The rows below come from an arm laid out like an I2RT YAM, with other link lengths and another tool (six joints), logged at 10 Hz.
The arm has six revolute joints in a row. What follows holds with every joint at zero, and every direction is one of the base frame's. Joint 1 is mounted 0.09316 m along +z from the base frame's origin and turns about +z. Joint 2 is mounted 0.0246 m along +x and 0.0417 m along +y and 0.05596 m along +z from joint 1 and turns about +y. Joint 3 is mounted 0.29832 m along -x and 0.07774 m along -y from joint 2 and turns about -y. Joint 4 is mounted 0.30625 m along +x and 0.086 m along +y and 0.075 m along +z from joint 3 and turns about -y. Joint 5 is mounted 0.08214 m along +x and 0.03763 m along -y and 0.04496 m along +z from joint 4 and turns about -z. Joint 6 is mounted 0.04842 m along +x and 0.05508 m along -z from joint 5 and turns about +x. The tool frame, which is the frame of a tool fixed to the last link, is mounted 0.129 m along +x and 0.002 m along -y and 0.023 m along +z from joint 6; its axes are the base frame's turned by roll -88.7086, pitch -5.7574 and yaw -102.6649 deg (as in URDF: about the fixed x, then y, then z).
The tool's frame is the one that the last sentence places.
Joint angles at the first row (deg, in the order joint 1, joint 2, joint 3, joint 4, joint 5, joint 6):
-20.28 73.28 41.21 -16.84 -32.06 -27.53
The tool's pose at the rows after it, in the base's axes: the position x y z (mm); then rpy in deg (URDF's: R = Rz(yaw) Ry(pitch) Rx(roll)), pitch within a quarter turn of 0, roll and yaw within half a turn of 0:
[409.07 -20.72 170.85 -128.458 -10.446 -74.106]
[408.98 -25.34 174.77 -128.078 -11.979 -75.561]
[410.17 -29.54 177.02 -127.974 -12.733 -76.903]
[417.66 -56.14 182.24 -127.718 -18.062 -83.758]
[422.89 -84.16 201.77 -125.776 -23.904 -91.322]
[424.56 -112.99 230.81 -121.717 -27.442 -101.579]
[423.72 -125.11 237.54 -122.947 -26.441 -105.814]
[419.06 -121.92 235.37 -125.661 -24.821 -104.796]
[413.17 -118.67 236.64 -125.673 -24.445 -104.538]
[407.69 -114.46 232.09 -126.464 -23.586 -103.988]
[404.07 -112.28 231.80 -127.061 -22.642 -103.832]
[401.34 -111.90 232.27 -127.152 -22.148 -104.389]
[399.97 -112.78 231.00 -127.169 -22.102 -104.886]
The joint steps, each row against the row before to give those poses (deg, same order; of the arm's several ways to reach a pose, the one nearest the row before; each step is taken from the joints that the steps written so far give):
1.46 -1.02 -1.04 0.71 0.65 -0.06
0.03 -1.18 -0.38 0.56 1.74 0.38
0.03 -0.43 -0.01 0.39 1.35 0.66
-0.01 -0.69 -0.01 2.74 8.04 1.61
-0.02 -1.43 1.12 1.51 8.31 0.85
0.01 -1.79 1.44 1.49 8.44 2.88
0.05 0.67 2.45 -2.85 3.49 3.48
-0.05 -0.04 1.31 -3.88 -0.78 1.25
-0.02 -1.48 -0.67 -0.84 -0.45 0.13
0.07 -0.94 -0.90 -0.82 -0.61 0.54
-0.07 -0.62 -0.03 -1.19 -0.55 0.70
0.06 -0.58 -0.19 -0.48 0.20 0.78
0.00 -0.21 -0.35 0.13 0.36 0.35

